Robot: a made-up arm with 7 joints.
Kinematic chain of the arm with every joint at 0, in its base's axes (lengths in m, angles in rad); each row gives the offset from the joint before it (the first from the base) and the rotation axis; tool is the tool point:
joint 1: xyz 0 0.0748 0 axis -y
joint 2: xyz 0 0.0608 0 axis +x
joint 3: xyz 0 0 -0.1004 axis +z
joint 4: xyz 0 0 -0.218 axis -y
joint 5: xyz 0 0 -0.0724 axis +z
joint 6: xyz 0 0 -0.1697 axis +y
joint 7: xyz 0 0 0 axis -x
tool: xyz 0 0 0
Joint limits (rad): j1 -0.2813..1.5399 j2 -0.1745..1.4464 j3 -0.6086..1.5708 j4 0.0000..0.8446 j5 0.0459..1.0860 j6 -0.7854..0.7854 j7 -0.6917..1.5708
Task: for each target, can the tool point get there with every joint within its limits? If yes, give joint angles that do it. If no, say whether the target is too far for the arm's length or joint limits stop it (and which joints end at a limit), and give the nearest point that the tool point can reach.
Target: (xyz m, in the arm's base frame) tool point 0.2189 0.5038 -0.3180
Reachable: yes | joints 0.4418 0.5237 1.1209 0.6291 0.8047 0.0224 0.2005
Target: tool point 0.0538 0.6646 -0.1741
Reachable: yes | joints 0.2208 1.1937 1.0647 0.1227 0.1841 -0.1094 -0.4745
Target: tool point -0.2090 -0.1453 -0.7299
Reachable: no: too far | nearest point -0.1179 0.0153 -0.5324 | short by 0.270 m
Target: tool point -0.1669 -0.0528 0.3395
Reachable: no: joint limits stop it (at a limit: joint 1, joint 2, joint 4) | nearest point 0.4593 -0.0445 0.1378 | short by 0.658 m
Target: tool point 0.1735 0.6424 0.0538
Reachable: yes | joints 1.0731 1.3056 0.0802 0.5693 0.9109 0.5621 -0.4207
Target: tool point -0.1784 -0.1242 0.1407
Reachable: no: joint limits stop it (at a limit: joint 1, joint 2, joint 3, joint 4) | nearest point 0.4583 -0.0495 0.1344 | short by 0.641 m
